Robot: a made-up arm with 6 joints.
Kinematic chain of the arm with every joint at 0, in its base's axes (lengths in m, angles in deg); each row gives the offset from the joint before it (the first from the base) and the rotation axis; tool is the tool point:
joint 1: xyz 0 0 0.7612 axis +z
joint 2: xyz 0.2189 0 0 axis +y
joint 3: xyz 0 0 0.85 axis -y
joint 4: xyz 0 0 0.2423 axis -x
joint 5: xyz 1.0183 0 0 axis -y
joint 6: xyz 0.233 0 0 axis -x
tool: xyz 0 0 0
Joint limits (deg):
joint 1: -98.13..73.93
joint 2: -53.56..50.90
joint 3: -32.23..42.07
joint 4: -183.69..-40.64
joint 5: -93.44..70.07
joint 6: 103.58..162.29
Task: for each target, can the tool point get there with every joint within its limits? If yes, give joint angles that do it. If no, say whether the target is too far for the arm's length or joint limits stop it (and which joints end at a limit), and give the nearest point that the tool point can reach.
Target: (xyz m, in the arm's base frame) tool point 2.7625 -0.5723 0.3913
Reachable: no: too far | nearest point 1.9960 -0.4135 0.7564 | short by 0.864 m
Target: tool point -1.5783 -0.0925 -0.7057
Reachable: no: joint limits stop it (at a limit: joint 1, joint 2, joint 3) | nearest point -0.3331 -1.1008 0.2006 | short by 1.841 m
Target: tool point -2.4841 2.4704 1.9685
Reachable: no: too far | nearest point -0.7357 0.7317 2.2310 | short by 2.480 m
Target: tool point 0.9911 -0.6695 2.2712
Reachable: yes | joints -29.09 -4.79 18.66 -115.57 29.41 152.45
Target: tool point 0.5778 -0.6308 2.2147
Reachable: yes | joints -59.75 -25.07 -4.05 -104.02 -53.35 126.13
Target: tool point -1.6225 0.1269 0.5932
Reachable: no: joint limits stop it (at a limit: joint 2, joint 3, joint 5) | nearest point -1.0329 0.0808 2.2190 | short by 1.730 m
